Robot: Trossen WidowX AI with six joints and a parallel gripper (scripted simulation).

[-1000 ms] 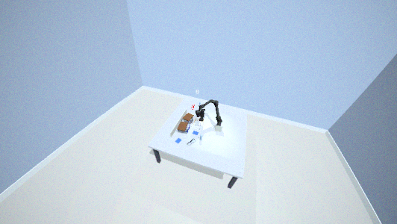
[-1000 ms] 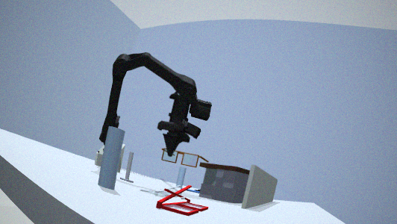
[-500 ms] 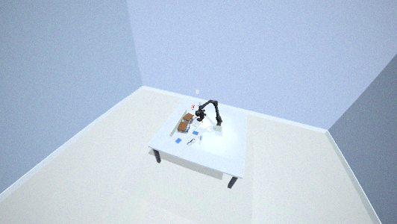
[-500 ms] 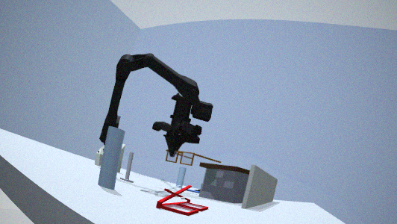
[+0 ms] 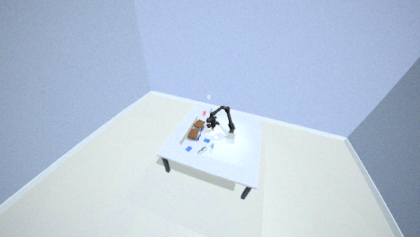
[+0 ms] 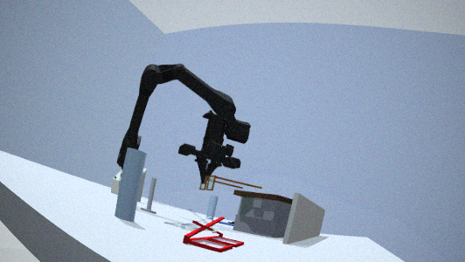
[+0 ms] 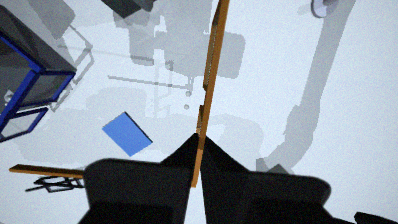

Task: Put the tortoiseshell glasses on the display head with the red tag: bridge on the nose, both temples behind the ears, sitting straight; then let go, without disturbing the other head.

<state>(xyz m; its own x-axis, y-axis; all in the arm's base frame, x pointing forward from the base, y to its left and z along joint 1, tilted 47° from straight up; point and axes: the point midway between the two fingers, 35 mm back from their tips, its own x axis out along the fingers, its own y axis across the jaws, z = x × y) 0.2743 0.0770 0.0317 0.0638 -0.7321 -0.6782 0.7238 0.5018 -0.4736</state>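
My gripper tip is 20 cm short of the grey head, 5 cm to the left of it and 6 cm above it. From my gripper tip the other things lie so: slanted panel: 34 cm ahead, 5 cm to the left, 6 cm below; then thin grey post: 1 cm ahead, 26 cm to the right, 9 cm below.
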